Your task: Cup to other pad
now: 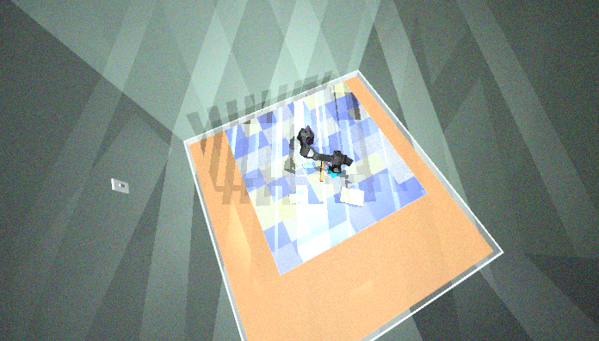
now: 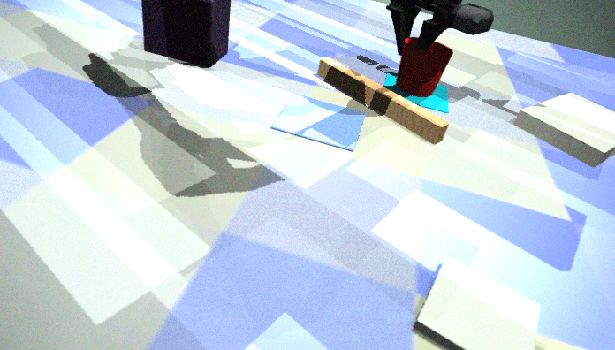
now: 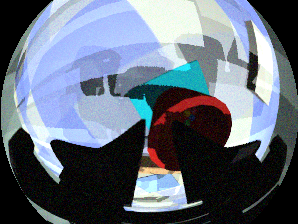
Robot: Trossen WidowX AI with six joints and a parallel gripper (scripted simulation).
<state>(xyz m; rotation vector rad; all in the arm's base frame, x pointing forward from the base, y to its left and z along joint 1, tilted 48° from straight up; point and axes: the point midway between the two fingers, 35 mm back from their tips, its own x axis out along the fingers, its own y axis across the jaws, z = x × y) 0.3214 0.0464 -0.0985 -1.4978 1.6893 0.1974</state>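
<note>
Now: the dark red cup 2 cm ahead of my gripper tip, 1 cm to the right of it and 1 cm below it. Also, from my gripper tip: light blue pad 20 cm to the right, 8 cm behind, 5 cm below; wooden bar 10 cm to the right, 4 cm below, 3 cm behind.
</note>
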